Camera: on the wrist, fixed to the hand. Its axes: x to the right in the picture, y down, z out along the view.
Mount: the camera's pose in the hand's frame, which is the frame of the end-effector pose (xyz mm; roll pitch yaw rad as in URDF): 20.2 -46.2 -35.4 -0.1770 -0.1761 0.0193
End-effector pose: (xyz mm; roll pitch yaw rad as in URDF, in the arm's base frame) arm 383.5 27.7 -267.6 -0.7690 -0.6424 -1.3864
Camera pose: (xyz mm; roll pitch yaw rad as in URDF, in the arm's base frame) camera 328.9 5.1 -250.1 -1.0637 -0.7477 -1.2006
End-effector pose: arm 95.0 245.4 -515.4 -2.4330 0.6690 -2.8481
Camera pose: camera 49.5 219.1 -483.3 -2.5102 0.8104 -2.7031
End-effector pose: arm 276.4 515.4 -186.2 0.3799 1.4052 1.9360
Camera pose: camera 320.6 483.1 -214.4 0.0660 1.2312 1.7934
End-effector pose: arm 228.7 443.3 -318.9 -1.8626 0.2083 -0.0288
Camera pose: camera 259.1 421.8 -269.8 -1.9973 0.2741 0.1406
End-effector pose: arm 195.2 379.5 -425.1 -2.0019 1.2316 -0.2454
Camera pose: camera 250.5 352.4 -425.3 -1.6450 1.2812 0.3127
